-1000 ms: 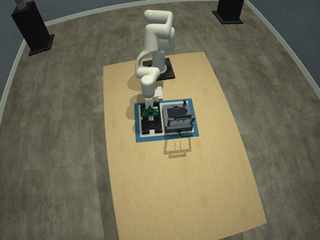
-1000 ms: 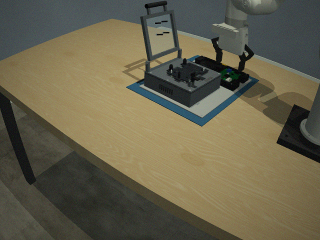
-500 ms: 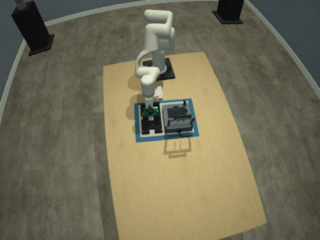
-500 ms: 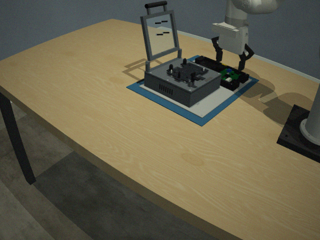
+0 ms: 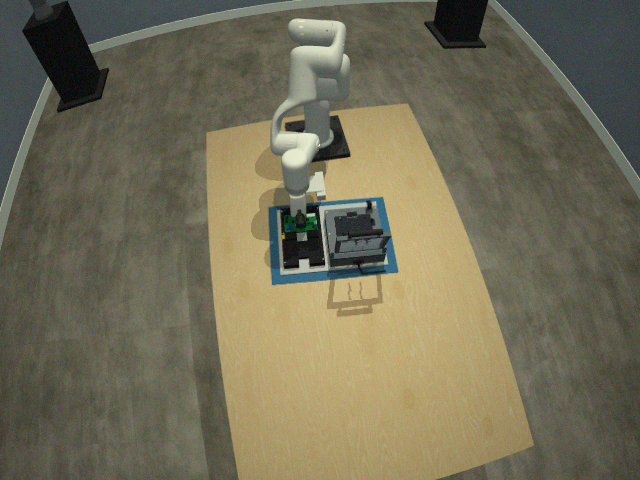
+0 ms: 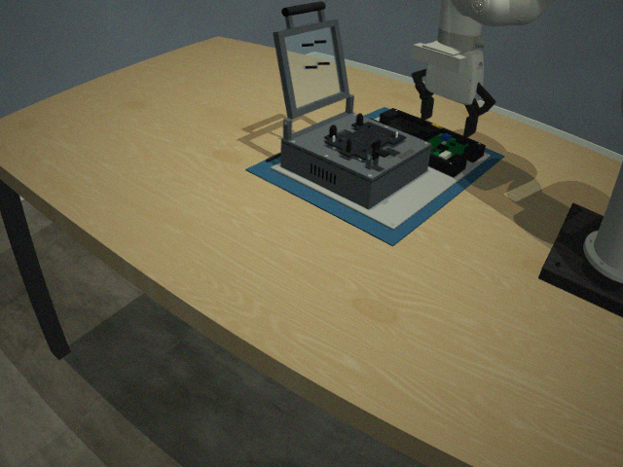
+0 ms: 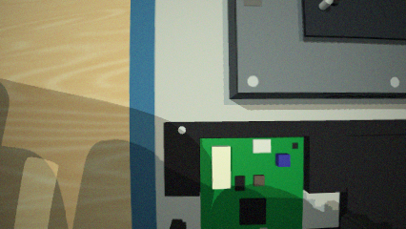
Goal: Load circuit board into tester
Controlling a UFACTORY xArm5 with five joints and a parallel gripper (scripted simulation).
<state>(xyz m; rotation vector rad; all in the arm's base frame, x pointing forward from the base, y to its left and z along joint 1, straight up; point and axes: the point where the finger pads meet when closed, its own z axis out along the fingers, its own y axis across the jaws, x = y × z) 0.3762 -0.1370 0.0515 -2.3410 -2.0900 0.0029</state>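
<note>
My gripper is now 50 mm above the green circuit board. From my hand the other things lie so: black nest 170 mm to the left, 90 mm ahead; clear lid 200 mm ahead, 150 mm to the left, 110 mm above.
</note>
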